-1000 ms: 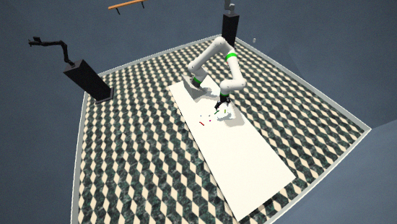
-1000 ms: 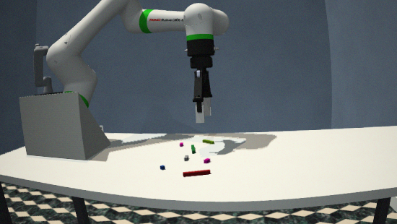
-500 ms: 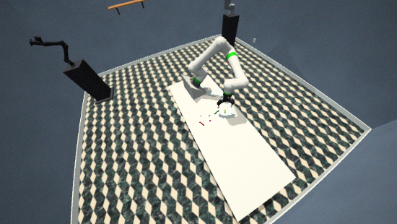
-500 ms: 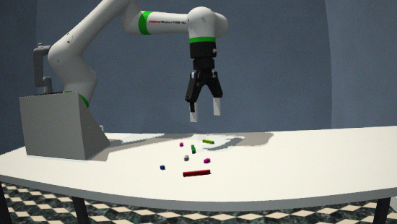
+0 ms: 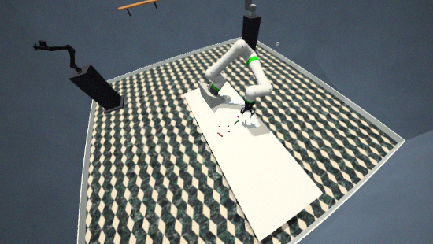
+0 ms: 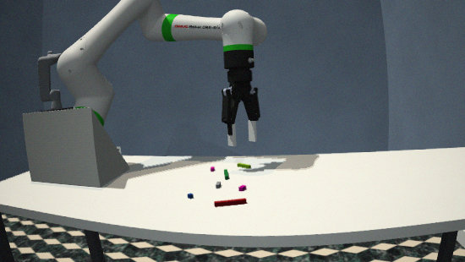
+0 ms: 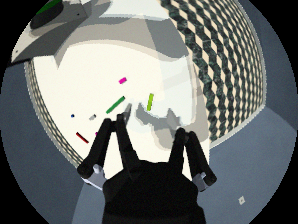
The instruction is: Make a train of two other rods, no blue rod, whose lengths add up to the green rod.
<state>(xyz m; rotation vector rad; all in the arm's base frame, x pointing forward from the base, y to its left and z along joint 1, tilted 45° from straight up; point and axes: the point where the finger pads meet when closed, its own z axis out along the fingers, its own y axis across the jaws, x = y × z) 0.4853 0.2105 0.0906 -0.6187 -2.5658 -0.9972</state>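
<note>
The lime rod lies 100 mm below my hand. The rest, counted from my hand: blue rod: 60 mm behind, 310 mm to the right, 100 mm below; then grey rod: 20 mm behind, 210 mm to the right, 100 mm below; then green rod: 30 mm behind, 100 mm to the right, 100 mm below.
</note>
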